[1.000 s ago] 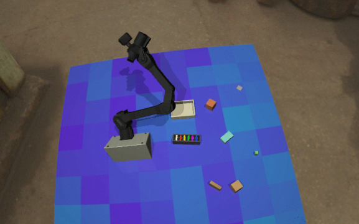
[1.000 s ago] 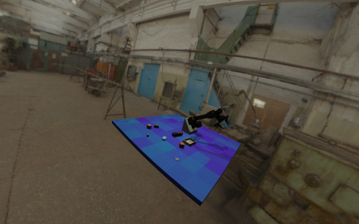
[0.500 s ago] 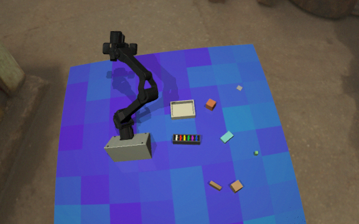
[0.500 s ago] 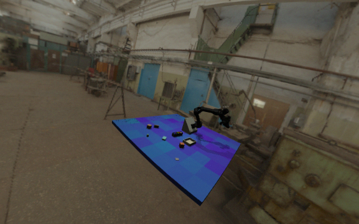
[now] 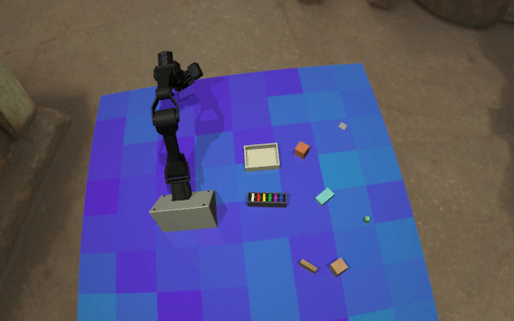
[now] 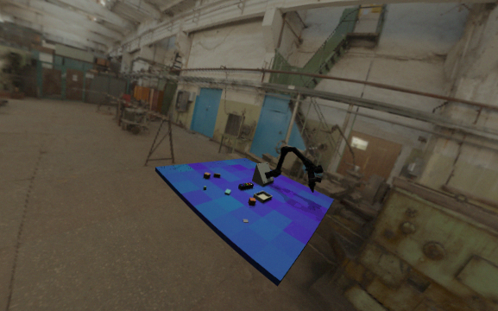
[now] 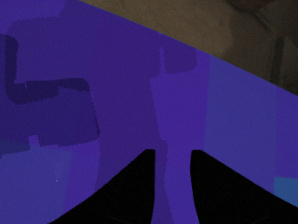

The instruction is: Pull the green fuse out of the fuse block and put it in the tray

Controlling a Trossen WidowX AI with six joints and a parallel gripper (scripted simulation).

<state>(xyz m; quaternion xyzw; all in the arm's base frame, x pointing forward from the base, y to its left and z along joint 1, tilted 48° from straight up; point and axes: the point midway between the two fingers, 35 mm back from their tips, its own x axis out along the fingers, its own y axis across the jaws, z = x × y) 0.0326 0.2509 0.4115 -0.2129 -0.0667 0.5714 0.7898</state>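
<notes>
Now: gripper tip 50 cm to the left of the green fuse, 27 cm short of it and 12 cm above it. Round my gripper tip: orange cube 42 cm ahead, 30 cm to the right, 13 cm below; white tray 31 cm to the right, 26 cm ahead, 15 cm below; white fuse 49 cm to the right, 21 cm ahead, 12 cm below.
</notes>
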